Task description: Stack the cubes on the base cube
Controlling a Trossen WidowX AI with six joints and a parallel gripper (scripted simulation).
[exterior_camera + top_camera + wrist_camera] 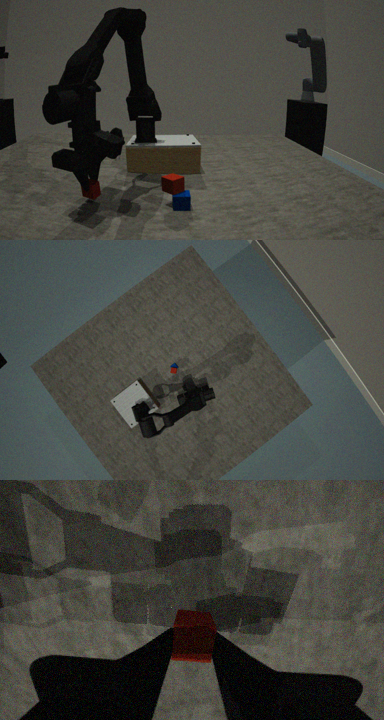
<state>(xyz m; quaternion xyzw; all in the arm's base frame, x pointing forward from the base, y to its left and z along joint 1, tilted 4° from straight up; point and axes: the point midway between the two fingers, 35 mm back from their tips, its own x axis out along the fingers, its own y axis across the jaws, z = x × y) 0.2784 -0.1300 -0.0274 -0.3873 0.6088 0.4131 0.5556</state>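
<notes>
My gripper tip is 20 cm to the right of the blue cube, 1 cm short of it and 1 cm above it.
</notes>
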